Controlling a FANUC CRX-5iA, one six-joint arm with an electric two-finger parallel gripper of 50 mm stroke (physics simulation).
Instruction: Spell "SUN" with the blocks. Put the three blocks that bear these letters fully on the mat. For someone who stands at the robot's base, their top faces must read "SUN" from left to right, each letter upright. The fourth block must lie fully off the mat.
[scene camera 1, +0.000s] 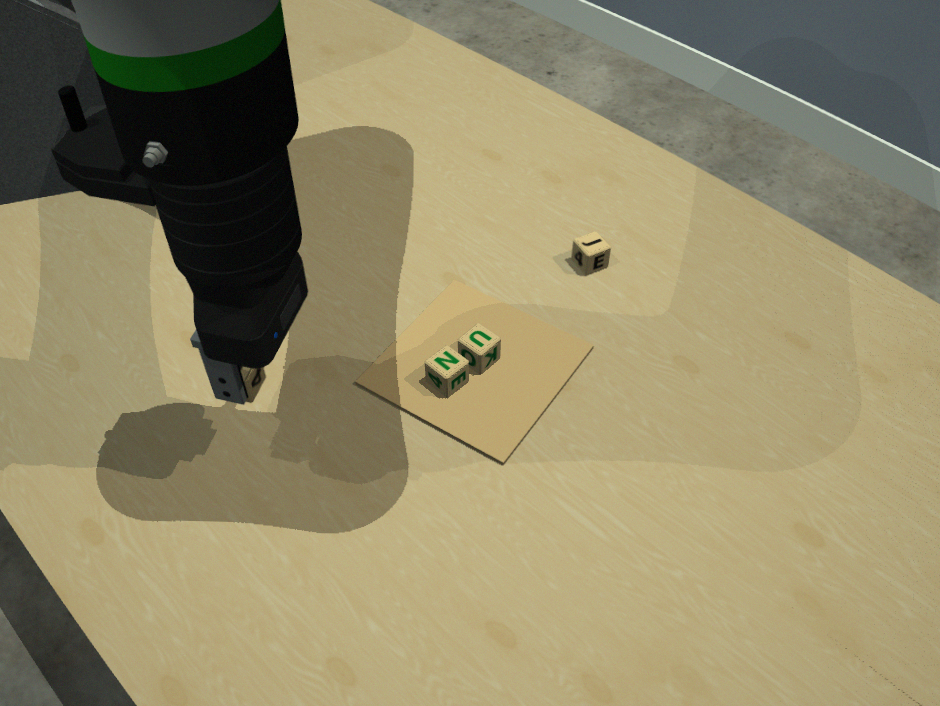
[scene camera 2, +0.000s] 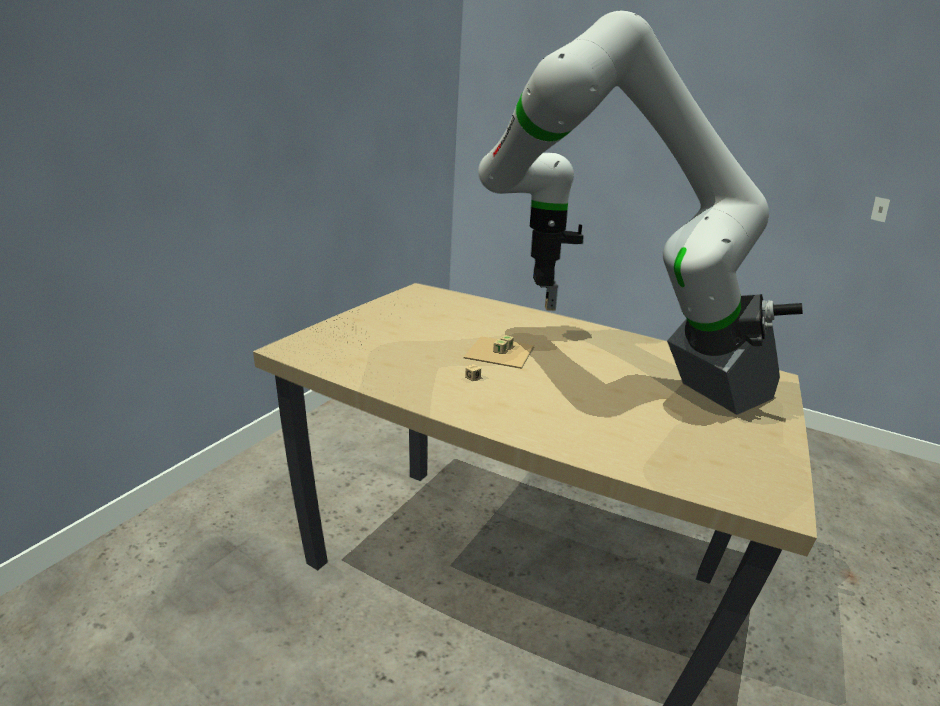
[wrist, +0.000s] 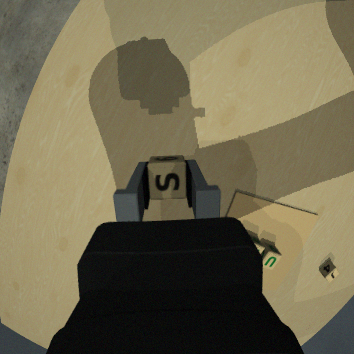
In view: my gripper (scene camera 1: 241, 379) and a mat (scene camera 1: 492, 413).
The mat also shows in scene camera 2 (scene camera 2: 482, 350) and in the wrist view (wrist: 287, 228). My gripper is seen too in scene camera 2 (scene camera 2: 550, 306) and in the wrist view (wrist: 166, 174).
